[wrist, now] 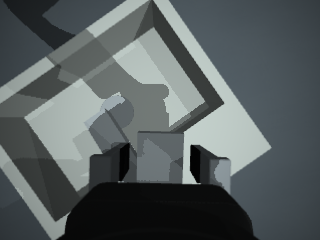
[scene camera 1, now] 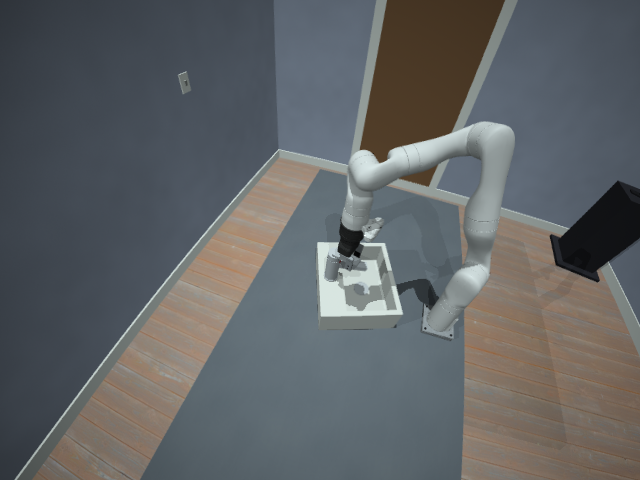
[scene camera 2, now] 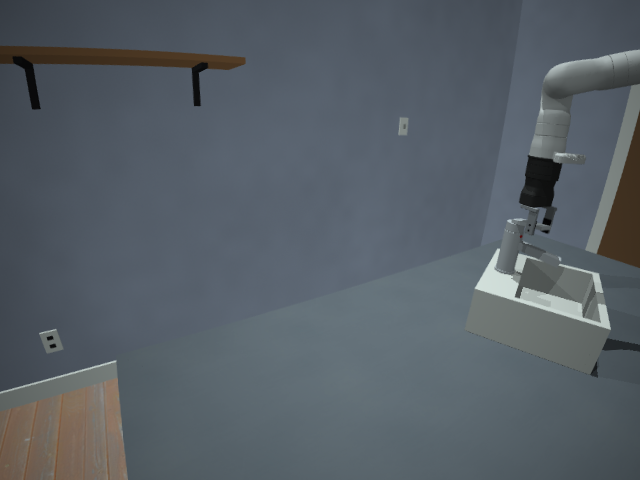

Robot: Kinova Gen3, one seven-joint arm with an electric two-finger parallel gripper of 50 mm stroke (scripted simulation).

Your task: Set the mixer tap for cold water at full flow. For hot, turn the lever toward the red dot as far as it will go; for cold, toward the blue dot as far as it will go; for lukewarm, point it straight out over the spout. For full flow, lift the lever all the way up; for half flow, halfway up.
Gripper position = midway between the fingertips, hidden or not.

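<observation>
A white sink basin [scene camera 2: 495, 313] is part of the scene, visible too in the wrist view, the basin [wrist: 149, 71], and in scene camera 1, the basin [scene camera 1: 372, 301]. The gripper [scene camera 2: 536, 233] is in sight as well; the wrist view has the gripper [wrist: 159, 157], and scene camera 1 has the gripper [scene camera 1: 352, 263]. A grey mixer tap [scene camera 2: 512, 243] is also there to be seen.
</observation>
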